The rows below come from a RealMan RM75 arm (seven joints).
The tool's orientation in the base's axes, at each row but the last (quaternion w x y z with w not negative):
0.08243, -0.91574, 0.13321, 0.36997
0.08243, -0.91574, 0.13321, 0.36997
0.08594, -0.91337, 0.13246, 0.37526
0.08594, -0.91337, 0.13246, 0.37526
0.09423, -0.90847, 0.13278, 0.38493
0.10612, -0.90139, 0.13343, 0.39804
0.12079, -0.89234, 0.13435, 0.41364
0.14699, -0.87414, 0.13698, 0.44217
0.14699, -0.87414, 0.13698, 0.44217
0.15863, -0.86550, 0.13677, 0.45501
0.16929, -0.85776, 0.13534, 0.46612
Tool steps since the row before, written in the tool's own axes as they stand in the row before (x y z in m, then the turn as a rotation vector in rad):
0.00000, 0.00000, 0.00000, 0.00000, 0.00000, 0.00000
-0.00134, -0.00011, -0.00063, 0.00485, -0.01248, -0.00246
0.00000, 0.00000, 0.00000, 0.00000, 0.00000, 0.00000
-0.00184, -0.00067, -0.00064, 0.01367, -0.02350, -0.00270
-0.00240, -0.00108, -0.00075, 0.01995, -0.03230, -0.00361
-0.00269, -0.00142, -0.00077, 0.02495, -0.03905, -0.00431
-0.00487, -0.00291, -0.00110, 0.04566, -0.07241, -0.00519
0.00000, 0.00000, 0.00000, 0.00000, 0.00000, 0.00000
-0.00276, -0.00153, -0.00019, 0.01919, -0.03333, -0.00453
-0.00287, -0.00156, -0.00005, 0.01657, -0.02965, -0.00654
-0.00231, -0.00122, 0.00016, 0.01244, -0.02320, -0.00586
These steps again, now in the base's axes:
0.00000, 0.00000, 0.00000, 0.00000, 0.00000, 0.00000
-0.00048, 0.00019, 0.00139, 0.00877, 0.01037, -0.00099
0.00000, 0.00000, 0.00000, 0.00000, 0.00000, 0.00000
-0.00063, 0.00080, 0.00179, 0.01833, 0.01921, -0.00643
-0.00076, 0.00122, 0.00233, 0.02590, 0.02623, -0.00975
-0.00075, 0.00153, 0.00264, 0.03182, 0.03160, -0.01244
-0.00126, 0.00304, 0.00475, 0.05665, 0.05960, -0.02436
0.00000, 0.00000, 0.00000, 0.00000, 0.00000, 0.00000
-0.00087, 0.00164, 0.00256, 0.02660, 0.02683, -0.00852
-0.00094, 0.00167, 0.00265, 0.02526, 0.02291, -0.00582
-0.00087, 0.00134, 0.00207, 0.02004, 0.01765, -0.00373

